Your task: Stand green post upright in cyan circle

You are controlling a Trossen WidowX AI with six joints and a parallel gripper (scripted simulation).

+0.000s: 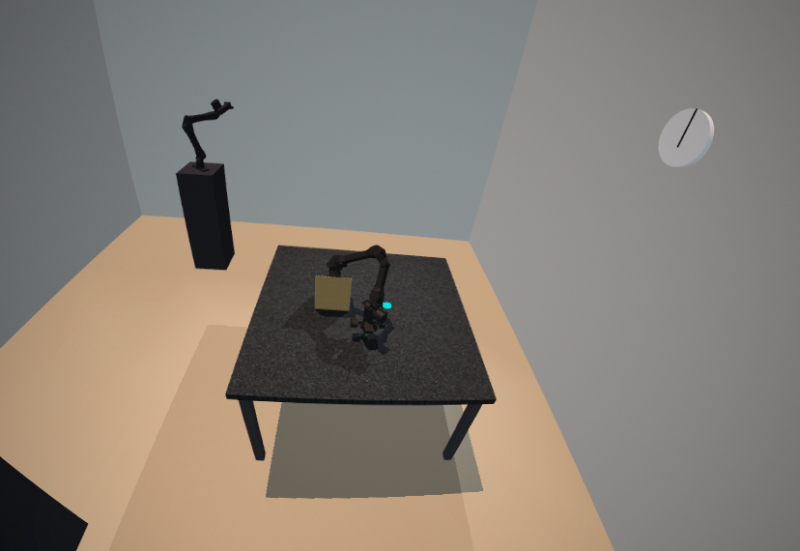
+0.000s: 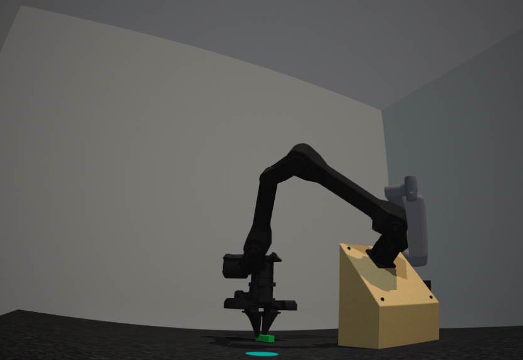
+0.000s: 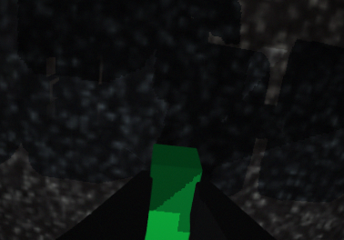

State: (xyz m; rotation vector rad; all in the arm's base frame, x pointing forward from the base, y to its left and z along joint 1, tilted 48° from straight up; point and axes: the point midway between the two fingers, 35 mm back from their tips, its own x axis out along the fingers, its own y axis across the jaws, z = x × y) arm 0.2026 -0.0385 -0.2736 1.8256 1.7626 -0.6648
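The cyan circle is 14 cm ahead of my gripper tip, 26 cm to the left of it and 1 cm below it. Also, from my gripper tip: green post (2 cm to the left).
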